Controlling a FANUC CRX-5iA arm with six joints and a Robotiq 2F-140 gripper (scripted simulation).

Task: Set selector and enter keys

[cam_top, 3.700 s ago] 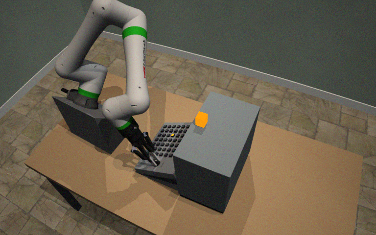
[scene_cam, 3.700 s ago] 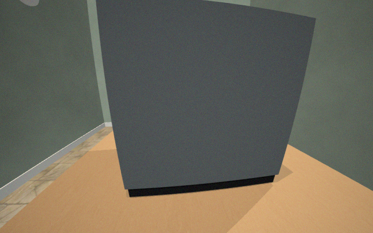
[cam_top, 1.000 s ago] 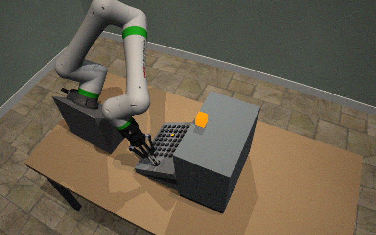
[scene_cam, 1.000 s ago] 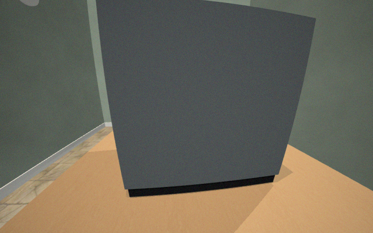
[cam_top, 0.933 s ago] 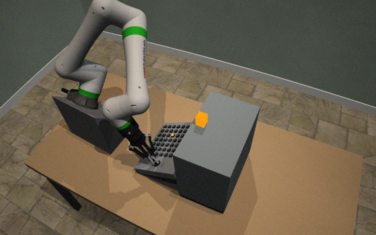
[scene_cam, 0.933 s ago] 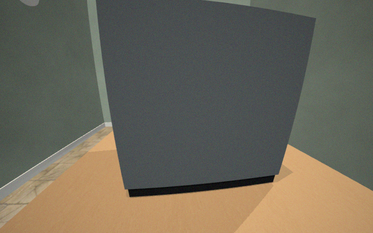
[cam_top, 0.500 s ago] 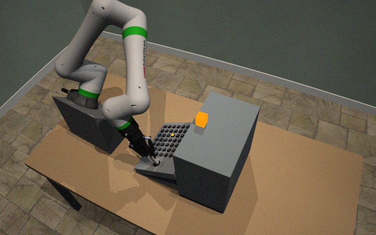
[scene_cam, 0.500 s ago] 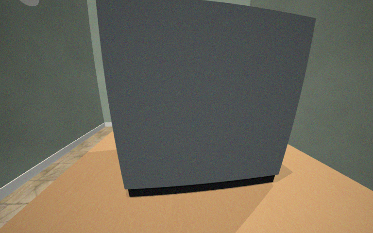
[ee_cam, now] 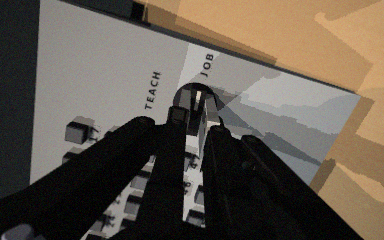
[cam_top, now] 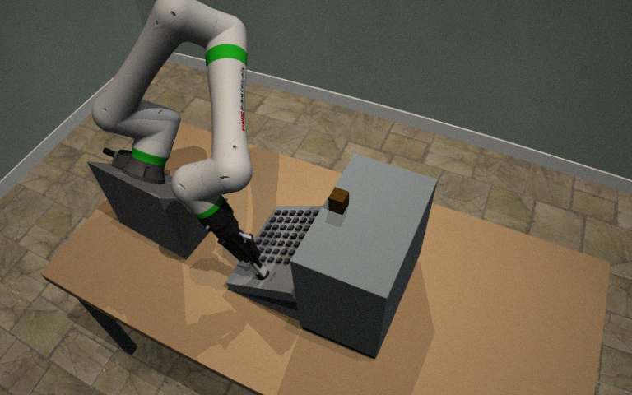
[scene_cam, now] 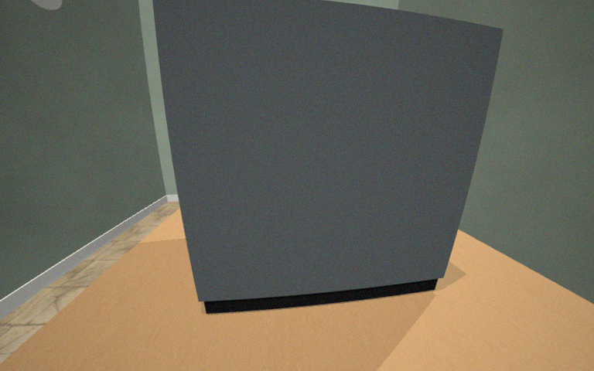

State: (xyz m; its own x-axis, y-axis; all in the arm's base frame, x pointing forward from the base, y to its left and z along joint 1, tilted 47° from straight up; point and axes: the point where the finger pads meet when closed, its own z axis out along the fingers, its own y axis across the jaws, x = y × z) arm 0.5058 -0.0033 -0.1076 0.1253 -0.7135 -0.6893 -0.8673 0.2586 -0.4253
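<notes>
The selector knob lies 10 mm ahead of my hand, 10 mm to the right of it and 20 mm below it. From my hand the other things lie so: sloped keypad: 30 mm ahead, 110 mm to the left, 70 mm below.
</notes>
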